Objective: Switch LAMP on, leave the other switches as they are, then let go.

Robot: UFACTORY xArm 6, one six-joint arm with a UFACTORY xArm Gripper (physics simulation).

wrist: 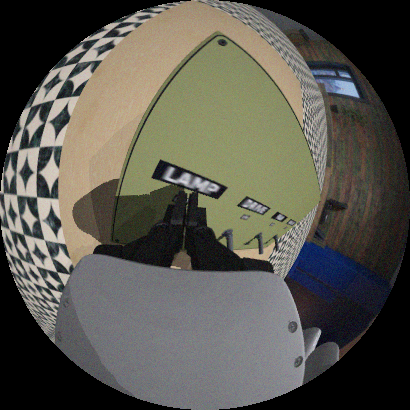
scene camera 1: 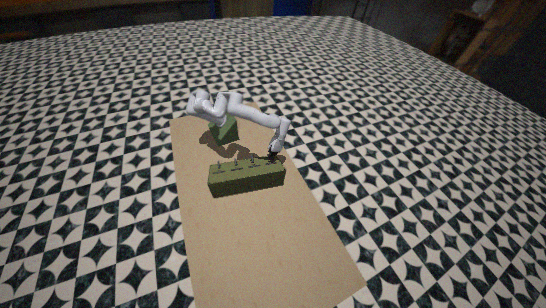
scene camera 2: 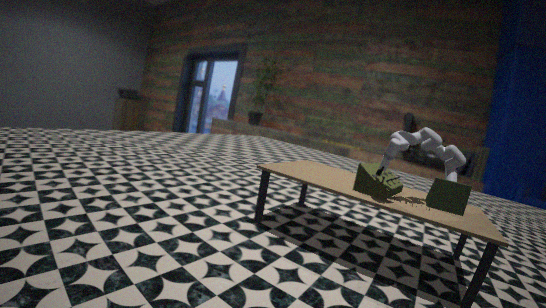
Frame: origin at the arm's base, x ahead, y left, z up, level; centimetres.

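Seen in the pictures: gripper, between the fingertips: [wrist: 187,205] [scene camera 1: 271,159] [scene camera 2: 377,174]; arm's base, origin of its link: [scene camera 1: 221,120] [scene camera 2: 450,190].
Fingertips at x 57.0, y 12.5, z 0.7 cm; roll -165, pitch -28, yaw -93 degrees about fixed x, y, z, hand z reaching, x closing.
Pixels of each thing's middle, then the offset from my fingertips to it. Level surfaces: height alone.
- green switch box, middle of its body: [wrist: 248,198] [scene camera 1: 246,174] [scene camera 2: 379,181] dx -3.1, dy -18.6, dz -7.9 cm
- LAMP label, middle of its body: [wrist: 193,182] dx +1.8, dy -1.3, dz -1.5 cm
- neighbouring DRIVE lever, middle of its body: [wrist: 229,245] dx -9.9, dy -9.9, dz -3.2 cm
- wooden table, height of its surface: dz -14.7 cm
A green switch box [scene camera 1: 246,186] [scene camera 2: 367,184] [wrist: 215,120] stands on the table, with its switches in a row. The LAMP label [wrist: 189,179] shows in the wrist view, just beyond the fingertips. My gripper [scene camera 1: 272,156] [scene camera 2: 380,172] [wrist: 187,205] is shut and empty, low over the LAMP end of the box. The fingers hide the LAMP lever and its small ON sign, so the lever's position cannot be told. The neighbouring DRIVE lever [wrist: 229,240] stands to the right of the fingers, and two more levers [wrist: 259,243] [wrist: 276,243] stand farther right.
A second green block [scene camera 1: 226,132] [scene camera 2: 447,196] stands on the wooden table [scene camera 1: 260,245] [scene camera 2: 310,173], close to the arm's base. The arm reaches over the table from there to the switch box. The table's long edge runs near the LAMP end of the box.
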